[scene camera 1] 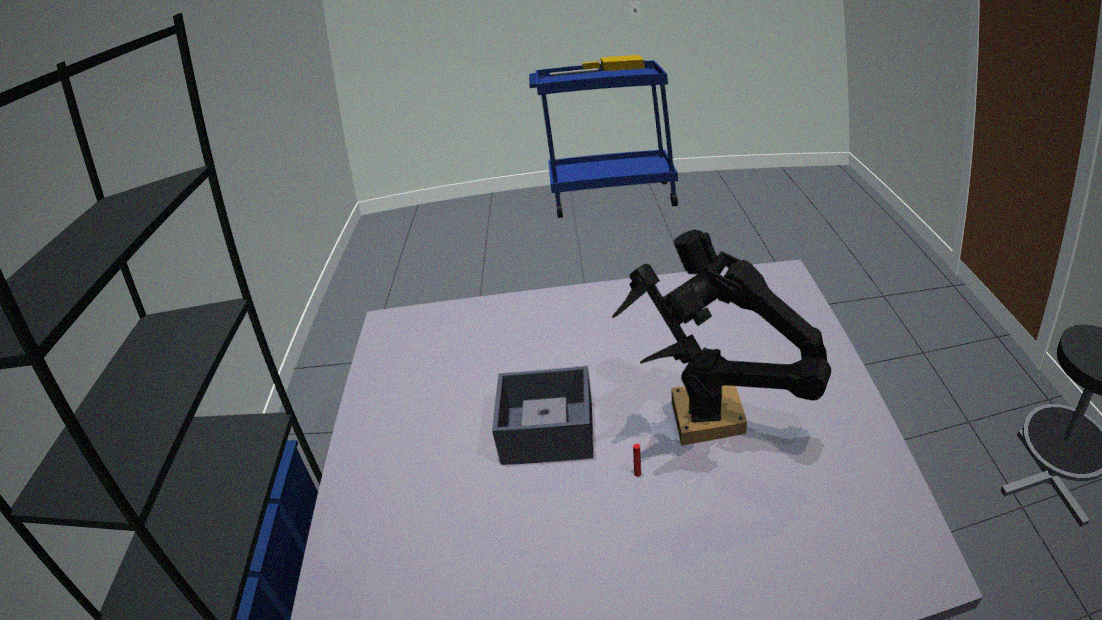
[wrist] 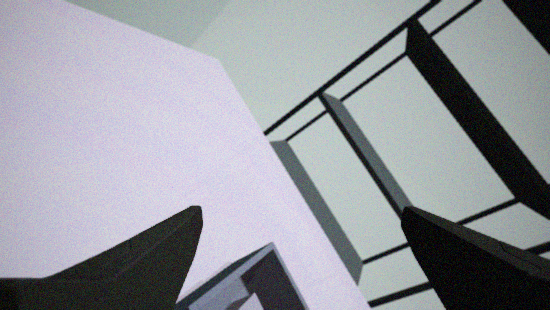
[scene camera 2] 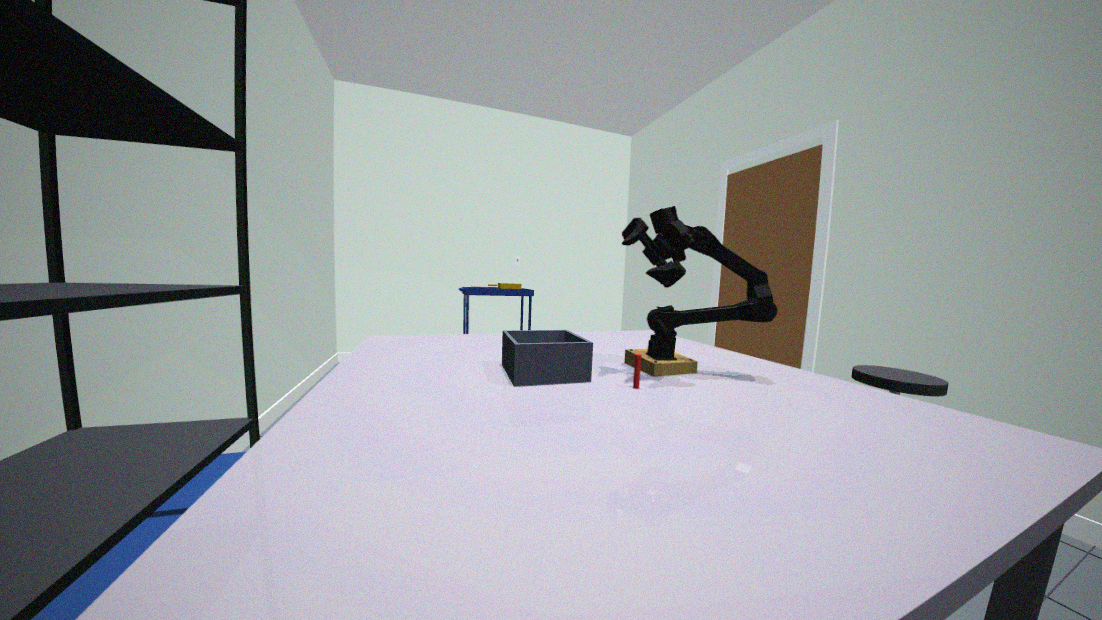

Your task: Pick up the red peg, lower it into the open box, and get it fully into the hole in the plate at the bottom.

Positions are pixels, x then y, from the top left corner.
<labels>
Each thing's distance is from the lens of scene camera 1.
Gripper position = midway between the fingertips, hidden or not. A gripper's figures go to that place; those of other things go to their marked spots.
my gripper [scene camera 1: 626,339]: 127 cm
light grey plate [scene camera 1: 545,411]: 153 cm
</labels>
